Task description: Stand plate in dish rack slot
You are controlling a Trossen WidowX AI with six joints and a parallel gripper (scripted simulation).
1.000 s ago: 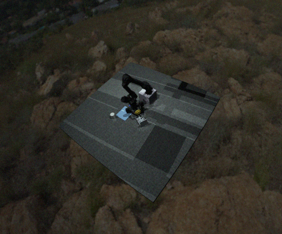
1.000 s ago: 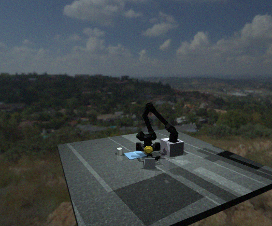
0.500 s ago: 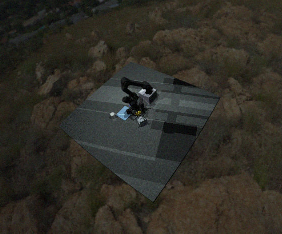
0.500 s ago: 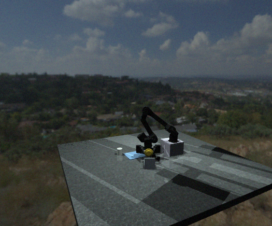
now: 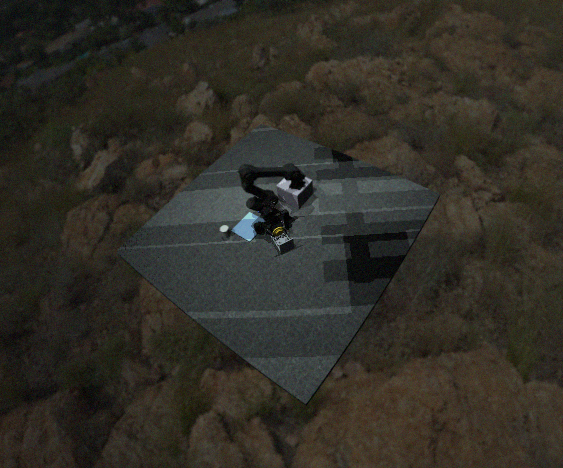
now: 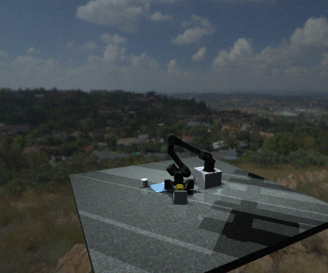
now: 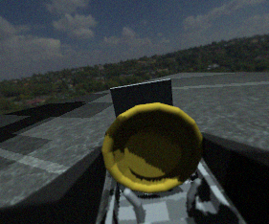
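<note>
My gripper tip is 10 mm to the left of the yellow plate. The rest, counted from my gripper tip: blue spoon: 170 mm to the right, 110 mm behind, 50 mm below; then white cup: 270 mm to the right, 90 mm ahead, 20 mm below; then dish rack: 30 mm below, 20 mm to the left, 20 mm ahead.
</note>
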